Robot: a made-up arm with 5 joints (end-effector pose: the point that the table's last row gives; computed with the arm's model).
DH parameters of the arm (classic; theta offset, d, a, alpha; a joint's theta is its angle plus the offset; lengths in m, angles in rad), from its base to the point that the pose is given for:
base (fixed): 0 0 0 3.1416
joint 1: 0 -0.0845 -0.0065 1.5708
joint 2: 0 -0.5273 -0.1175 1.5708
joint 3: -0.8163 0 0.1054 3.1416
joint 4: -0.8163 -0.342 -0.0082 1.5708
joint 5: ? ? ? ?
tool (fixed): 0 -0.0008 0 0
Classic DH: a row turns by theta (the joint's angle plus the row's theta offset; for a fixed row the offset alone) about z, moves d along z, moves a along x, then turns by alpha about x.
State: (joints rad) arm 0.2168 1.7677 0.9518 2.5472 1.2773
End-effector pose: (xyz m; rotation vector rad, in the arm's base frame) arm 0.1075 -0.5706 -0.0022 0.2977 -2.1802 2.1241
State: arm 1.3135 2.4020 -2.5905 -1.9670 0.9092
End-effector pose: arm -0.4003 -0.3936 -0.0115 -1.1567 -2.4533 0.3607
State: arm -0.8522 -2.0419 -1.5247 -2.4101 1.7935
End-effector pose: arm 0.3736 -0.4743 -0.2508 -0.6689 -0.5601 0.4965
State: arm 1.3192 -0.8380 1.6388 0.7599 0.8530
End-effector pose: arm -0.4205 0.1381 0.2254 -0.5141 0.4166 -0.6890
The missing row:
joint 5: 0 0.0528 0.0993 1.5708
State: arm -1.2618 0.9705 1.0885 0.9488 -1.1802
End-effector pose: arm 0.5295 0.2037 0.3238 0.2401 -0.1038 1.3217
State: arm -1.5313 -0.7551 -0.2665 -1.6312 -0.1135
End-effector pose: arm 0.5078 -0.3421 0.2718 0.2463 -1.1079 2.7290
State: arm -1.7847 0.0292 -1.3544 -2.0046 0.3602
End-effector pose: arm 0.5388 -0.0255 0.3948 -0.4579 0.1930 2.4007
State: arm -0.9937 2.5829 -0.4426 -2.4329 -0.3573
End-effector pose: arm 0.6618 -0.0308 -0.1452 1.4222 2.3481 0.5362
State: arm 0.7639 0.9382 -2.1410 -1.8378 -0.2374
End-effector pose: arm -0.2055 -0.5269 0.3975 0.1041 0.7384 -0.9871
